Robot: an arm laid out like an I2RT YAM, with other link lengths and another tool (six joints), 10 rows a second.
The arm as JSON. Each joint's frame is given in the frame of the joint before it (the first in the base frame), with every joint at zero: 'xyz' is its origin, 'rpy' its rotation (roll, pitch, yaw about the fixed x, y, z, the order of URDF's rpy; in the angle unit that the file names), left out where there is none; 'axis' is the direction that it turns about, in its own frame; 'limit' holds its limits. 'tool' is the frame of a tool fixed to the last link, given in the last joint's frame.
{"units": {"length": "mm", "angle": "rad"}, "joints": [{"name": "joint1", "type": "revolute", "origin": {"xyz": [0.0, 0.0, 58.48]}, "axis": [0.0, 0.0, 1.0], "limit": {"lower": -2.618, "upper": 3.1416}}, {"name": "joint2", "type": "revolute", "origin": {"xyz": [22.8, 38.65, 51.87], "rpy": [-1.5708, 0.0, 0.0]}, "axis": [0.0, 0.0, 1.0], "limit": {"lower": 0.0, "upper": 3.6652}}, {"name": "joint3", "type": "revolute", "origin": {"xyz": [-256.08, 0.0, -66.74], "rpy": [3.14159, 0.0, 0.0]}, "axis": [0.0, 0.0, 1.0], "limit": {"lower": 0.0, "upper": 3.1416}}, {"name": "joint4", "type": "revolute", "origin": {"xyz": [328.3, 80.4, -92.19]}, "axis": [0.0, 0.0, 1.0], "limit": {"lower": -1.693, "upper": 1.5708}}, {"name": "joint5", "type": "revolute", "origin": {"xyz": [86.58, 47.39, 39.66], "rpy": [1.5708, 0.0, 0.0]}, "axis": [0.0, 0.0, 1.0], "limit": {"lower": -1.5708, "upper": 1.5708}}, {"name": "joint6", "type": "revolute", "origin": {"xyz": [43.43, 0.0, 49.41], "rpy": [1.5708, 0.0, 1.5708]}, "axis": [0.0, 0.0, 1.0], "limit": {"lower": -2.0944, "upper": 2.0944}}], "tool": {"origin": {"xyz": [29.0, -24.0, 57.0], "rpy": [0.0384, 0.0, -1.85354]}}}
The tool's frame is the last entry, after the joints.
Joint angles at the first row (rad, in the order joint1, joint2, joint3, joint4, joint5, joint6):
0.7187, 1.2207, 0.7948, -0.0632, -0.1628, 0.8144
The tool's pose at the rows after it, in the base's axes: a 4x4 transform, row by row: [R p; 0 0 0 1], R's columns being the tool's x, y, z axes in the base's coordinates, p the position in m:
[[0.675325 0.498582 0.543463 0.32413], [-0.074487 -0.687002 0.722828 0.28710], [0.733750 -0.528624 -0.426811 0.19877], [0 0 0 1]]
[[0.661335 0.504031 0.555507 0.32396], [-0.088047 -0.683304 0.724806 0.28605], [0.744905 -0.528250 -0.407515 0.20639], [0 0 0 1]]
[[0.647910 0.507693 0.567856 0.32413], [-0.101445 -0.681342 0.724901 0.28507], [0.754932 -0.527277 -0.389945 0.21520], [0 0 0 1]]
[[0.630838 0.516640 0.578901 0.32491], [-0.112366 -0.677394 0.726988 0.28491], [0.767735 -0.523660 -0.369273 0.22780], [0 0 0 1]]
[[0.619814 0.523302 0.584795 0.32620], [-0.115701 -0.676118 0.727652 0.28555], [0.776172 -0.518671 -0.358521 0.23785], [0 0 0 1]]
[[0.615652 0.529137 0.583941 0.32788], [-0.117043 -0.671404 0.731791 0.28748], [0.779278 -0.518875 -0.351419 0.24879], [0 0 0 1]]
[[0.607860 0.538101 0.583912 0.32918], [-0.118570 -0.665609 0.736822 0.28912], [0.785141 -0.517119 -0.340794 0.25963], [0 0 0 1]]
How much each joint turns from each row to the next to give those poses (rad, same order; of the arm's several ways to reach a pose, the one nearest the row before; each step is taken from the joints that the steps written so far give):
-0.0008, -0.0114, 0.0001, 0.0083, 0.0078, -0.0007
0.0000, -0.0150, 0.0007, 0.0067, 0.0066, 0.0007
0.0000, -0.0129, 0.0066, 0.0005, 0.0081, 0.0007
0.0000, -0.0109, 0.0174, -0.0049, 0.0059, -0.0040
0.0001, -0.0016, 0.0218, -0.0112, 0.0036, -0.0057
-0.0001, 0.0049, 0.0319, -0.0195, -0.0038, -0.0018
0.0000, 0.0027, 0.0278, -0.0137, -0.0037, -0.0043

